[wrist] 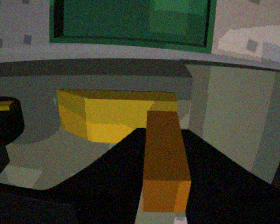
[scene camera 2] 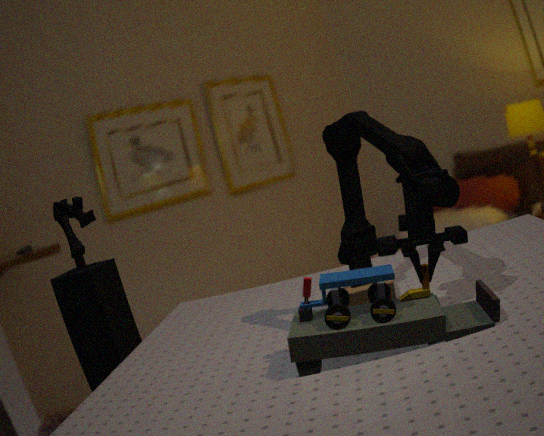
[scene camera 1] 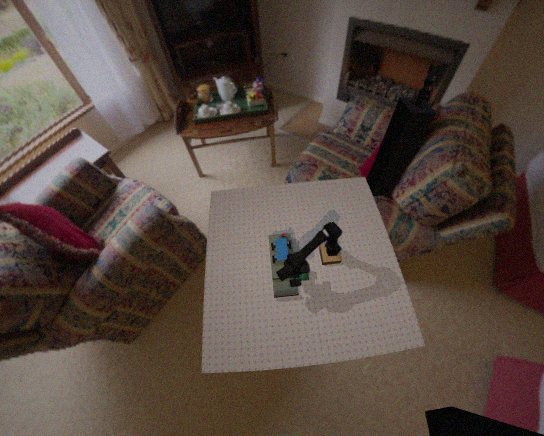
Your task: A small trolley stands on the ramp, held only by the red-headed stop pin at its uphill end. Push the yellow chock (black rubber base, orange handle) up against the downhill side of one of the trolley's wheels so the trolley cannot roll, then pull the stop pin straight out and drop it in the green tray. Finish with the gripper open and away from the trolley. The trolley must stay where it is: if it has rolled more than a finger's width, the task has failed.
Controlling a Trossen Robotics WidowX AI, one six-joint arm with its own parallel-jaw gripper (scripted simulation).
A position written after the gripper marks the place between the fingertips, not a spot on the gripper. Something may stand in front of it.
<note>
The gripper [scene camera 2: 425,282] carries a yellow chock [wrist: 104,115]. Further things: a trolley [scene camera 2: 337,316].
The gripper is seen too in the wrist view [wrist: 162,138].
</note>
